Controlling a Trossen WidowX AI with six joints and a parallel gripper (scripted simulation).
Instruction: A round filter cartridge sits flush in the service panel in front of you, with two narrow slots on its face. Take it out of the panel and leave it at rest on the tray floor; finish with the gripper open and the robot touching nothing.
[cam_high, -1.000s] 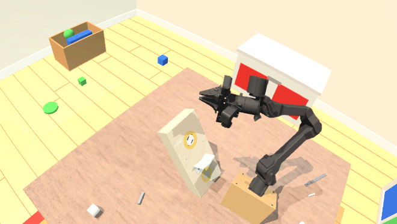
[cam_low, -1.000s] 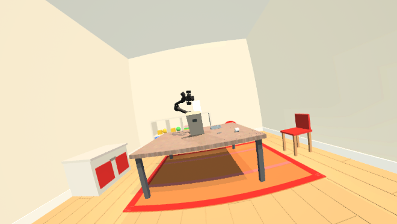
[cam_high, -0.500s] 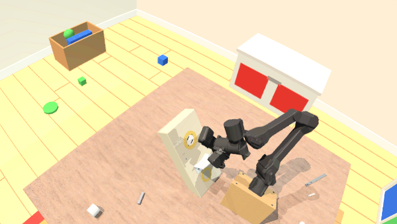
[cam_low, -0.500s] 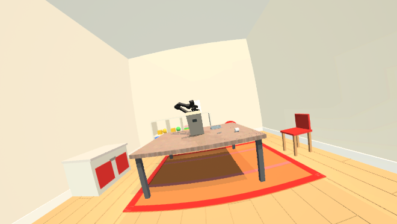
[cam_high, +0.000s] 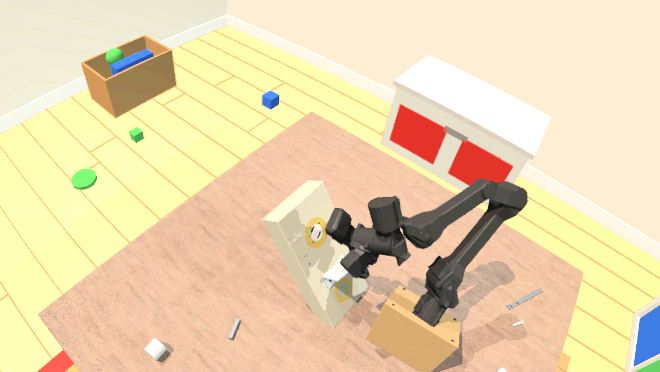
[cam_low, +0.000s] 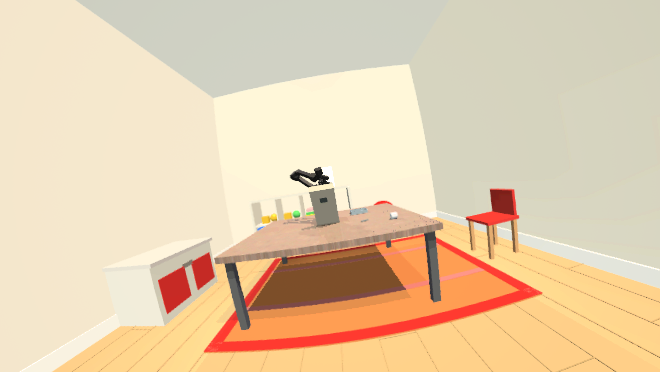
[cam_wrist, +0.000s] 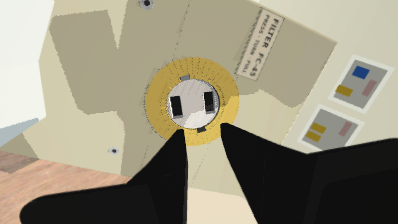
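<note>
Right now my gripper tip is 50 mm short of the white round filter cartridge and 40 mm above it. The rest, counted from my gripper tip: grey tray: 390 mm behind, 250 mm to the left, 250 mm below; then cream panel: 10 mm ahead, 110 mm below.
</note>
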